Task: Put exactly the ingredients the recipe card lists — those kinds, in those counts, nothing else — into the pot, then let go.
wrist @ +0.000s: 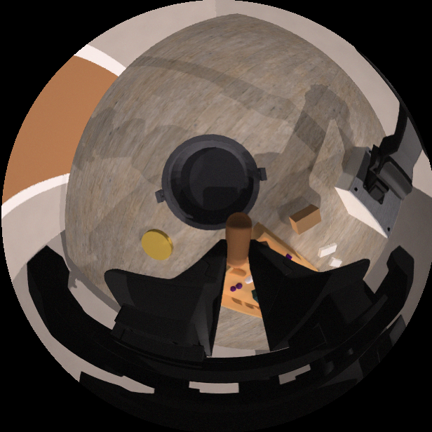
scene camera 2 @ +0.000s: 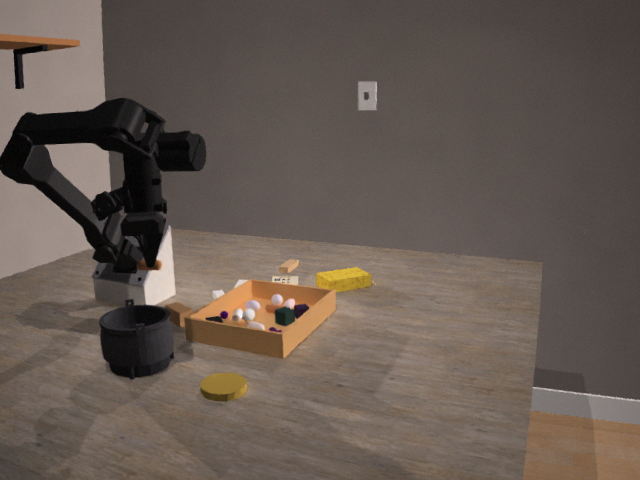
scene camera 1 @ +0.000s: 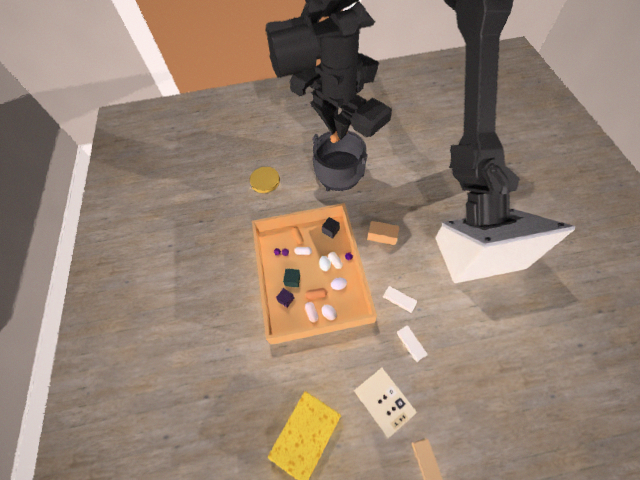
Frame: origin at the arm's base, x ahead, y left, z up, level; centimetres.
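Seen in the pictures: gripper, fingertip midpoint: [scene camera 2: 151, 265] [scene camera 1: 338, 135]; arm's base, link origin: [scene camera 2: 129, 260] [scene camera 1: 488, 222].
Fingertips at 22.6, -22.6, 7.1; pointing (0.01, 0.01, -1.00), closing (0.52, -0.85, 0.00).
Observation:
Pixels of each thing's top centre, then the offset from my fingertips to it, as dx, dy, dz.
- orange cylinder, top centre: [scene camera 2: 148, 260] [scene camera 1: 339, 130] -0.3, -0.2, +1.0
- dark grey pot, top centre: [scene camera 2: 134, 311] [scene camera 1: 339, 145] -1.5, -3.9, -7.0
- orange tray, top centre: [scene camera 2: 264, 303] [scene camera 1: 309, 264] +11.5, +19.5, -11.9
- black cube, top centre: [scene camera 1: 330, 224] +4.9, +11.3, -13.1
- dark green cube, top centre: [scene camera 2: 284, 309] [scene camera 1: 291, 275] +15.4, +20.2, -13.1
- dark purple cube, top centre: [scene camera 1: 284, 295] [scene camera 2: 301, 306] +17.6, +23.8, -13.4
- recipe card, top centre: [scene camera 1: 384, 401] [scene camera 2: 285, 281] +5.0, +45.8, -16.3
- yellow disc, top centre: [scene camera 2: 223, 383] [scene camera 1: 264, 178] +16.3, -6.9, -15.2
- brown block, top centre: [scene camera 2: 178, 307] [scene camera 1: 383, 229] -5.5, +15.3, -13.4
- yellow sponge, top centre: [scene camera 1: 305, 435] [scene camera 2: 343, 273] +19.2, +47.3, -13.4
- tan block, top centre: [scene camera 1: 430, 468] [scene camera 2: 288, 263] +1.8, +56.5, -14.9
My gripper [scene camera 1: 337, 133] [scene camera 2: 150, 263] [wrist: 236, 244] is shut on an orange cylinder [scene camera 1: 334, 138] [scene camera 2: 155, 265] [wrist: 239, 235] and holds it above the dark grey pot [scene camera 1: 339, 174] [scene camera 2: 136, 343] [wrist: 172, 210], near its rim in the wrist view. The pot's dark inside shows no ingredient that I can make out. An orange tray [scene camera 1: 321, 333] [scene camera 2: 235, 341] holds two orange cylinders [scene camera 1: 316, 294] [scene camera 1: 297, 235], several white and pale ovals and capsules, several small purple balls, a black cube [scene camera 1: 330, 227], a dark green cube [scene camera 1: 291, 277] [scene camera 2: 284, 315] and a dark purple cube [scene camera 1: 284, 297]. The recipe card [scene camera 1: 375, 397] lies beyond the tray, its marks too small to read surely.
A yellow disc [scene camera 1: 264, 179] [scene camera 2: 223, 386] [wrist: 157, 244] lies beside the pot. A brown block [scene camera 1: 383, 233] [scene camera 2: 178, 313] [wrist: 305, 219] and two white blocks [scene camera 1: 400, 299] [scene camera 1: 412, 343] lie beside the tray. A yellow sponge [scene camera 1: 305, 436] [scene camera 2: 343, 279] and a tan block [scene camera 1: 427, 459] [scene camera 2: 288, 266] lie near the card.

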